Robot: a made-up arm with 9 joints. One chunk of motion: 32 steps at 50 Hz.
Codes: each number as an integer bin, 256 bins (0 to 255) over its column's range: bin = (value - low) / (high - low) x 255, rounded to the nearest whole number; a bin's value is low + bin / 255 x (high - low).
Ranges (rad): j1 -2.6..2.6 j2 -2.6..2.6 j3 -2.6..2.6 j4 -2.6..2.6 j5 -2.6..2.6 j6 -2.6..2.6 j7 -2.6..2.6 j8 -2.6..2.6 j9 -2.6..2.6
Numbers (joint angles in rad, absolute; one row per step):
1: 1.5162 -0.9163 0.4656 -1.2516 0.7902 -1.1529 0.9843 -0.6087 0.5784
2: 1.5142 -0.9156 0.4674 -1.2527 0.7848 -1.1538 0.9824 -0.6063 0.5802
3: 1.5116 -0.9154 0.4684 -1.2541 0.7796 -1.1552 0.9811 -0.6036 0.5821
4: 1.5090 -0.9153 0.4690 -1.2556 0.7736 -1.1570 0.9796 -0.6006 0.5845
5: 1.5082 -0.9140 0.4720 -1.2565 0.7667 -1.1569 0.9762 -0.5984 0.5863
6: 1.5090 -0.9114 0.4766 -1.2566 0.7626 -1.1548 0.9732 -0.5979 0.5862
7: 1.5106 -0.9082 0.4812 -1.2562 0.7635 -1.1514 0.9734 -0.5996 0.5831
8: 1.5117 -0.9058 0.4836 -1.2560 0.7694 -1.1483 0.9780 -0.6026 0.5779
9: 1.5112 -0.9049 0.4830 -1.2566 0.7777 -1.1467 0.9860 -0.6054 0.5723
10: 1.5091 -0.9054 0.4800 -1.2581 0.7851 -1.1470 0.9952 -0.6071 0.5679
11: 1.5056 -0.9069 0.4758 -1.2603 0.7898 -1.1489 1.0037 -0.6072 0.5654
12: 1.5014 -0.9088 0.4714 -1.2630 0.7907 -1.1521 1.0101 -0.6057 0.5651
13: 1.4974 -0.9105 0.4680 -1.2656 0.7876 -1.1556 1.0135 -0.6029 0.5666
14: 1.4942 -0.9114 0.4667 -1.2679 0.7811 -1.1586 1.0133 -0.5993 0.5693
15: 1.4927 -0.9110 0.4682 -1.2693 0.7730 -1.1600 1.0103 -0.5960 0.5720
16: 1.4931 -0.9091 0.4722 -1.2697 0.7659 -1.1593 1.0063 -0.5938 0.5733
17: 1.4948 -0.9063 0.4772 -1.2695 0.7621 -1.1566 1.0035 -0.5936 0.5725
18: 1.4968 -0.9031 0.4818 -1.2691 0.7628 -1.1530 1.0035 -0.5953 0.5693
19: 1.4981 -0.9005 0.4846 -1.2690 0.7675 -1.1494 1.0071 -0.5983 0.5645
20: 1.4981 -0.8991 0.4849 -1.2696 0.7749 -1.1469 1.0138 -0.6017 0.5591
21: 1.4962 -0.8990 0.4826 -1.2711 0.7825 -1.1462 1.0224 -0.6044 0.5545
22: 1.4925 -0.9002 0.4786 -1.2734 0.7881 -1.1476 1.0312 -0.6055 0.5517
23: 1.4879 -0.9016 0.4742 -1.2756 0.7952 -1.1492 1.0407 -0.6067 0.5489
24: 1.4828 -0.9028 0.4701 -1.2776 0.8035 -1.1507 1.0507 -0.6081 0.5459
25: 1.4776 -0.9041 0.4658 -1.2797 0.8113 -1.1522 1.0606 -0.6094 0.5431
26: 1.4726 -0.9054 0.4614 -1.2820 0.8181 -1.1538 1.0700 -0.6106 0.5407
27: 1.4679 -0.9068 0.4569 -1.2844 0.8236 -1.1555 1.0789 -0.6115 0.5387
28: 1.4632 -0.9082 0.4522 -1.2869 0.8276 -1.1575 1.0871 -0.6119 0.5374
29: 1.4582 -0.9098 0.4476 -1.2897 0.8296 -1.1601 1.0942 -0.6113 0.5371
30: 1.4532 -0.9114 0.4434 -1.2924 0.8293 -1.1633 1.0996 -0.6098 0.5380
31: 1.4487 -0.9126 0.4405 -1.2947 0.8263 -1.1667 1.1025 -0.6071 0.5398
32: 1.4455 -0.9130 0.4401 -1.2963 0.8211 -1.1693 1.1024 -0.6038 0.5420
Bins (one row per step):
1: 202 83 150 66 166 71 176 98 156
2: 202 83 150 66 166 71 176 98 156
3: 202 83 150 66 166 71 176 98 156
4: 201 83 150 66 165 71 176 98 156
5: 201 83 151 66 165 71 175 98 156
6: 201 83 151 66 165 71 175 98 156
7: 202 83 151 66 165 71 175 98 156
8: 202 83 151 66 165 71 175 98 156
9: 202 83 151 66 166 71 176 98 156
10: 202 83 151 66 166 71 176 98 155
11: 201 83 151 66 166 71 177 98 155
12: 201 83 151 66 166 71 177 98 155
13: 201 83 150 65 166 71 177 98 155
14: 201 83 150 65 166 71 177 98 155
15: 201 83 150 65 165 71 177 98 156
16: 201 83 151 65 165 71 177 98 156
17: 201 83 151 65 165 71 177 98 156
18: 201 83 151 65 165 71 177 98 155
19: 201 83 151 65 165 71 177 98 155
20: 201 83 151 65 165 71 177 98 155
21: 201 83 151 65 166 71 178 98 155
22: 201 83 151 65 166 71 178 98 155
23: 200 83 151 65 166 71 179 98 154
24: 200 83 151 65 167 71 179 98 154
25: 200 83 150 65 167 71 180 98 154
26: 200 83 150 65 168 71 180 98 154
27: 199 83 150 65 168 71 180 98 154
28: 199 83 150 64 168 71 181 97 154
29: 199 83 149 64 168 71 181 98 154
30: 199 83 149 64 168 70 181 98 154
31: 199 83 149 64 168 70 182 98 154
32: 198 83 149 64 168 70 182 98 154

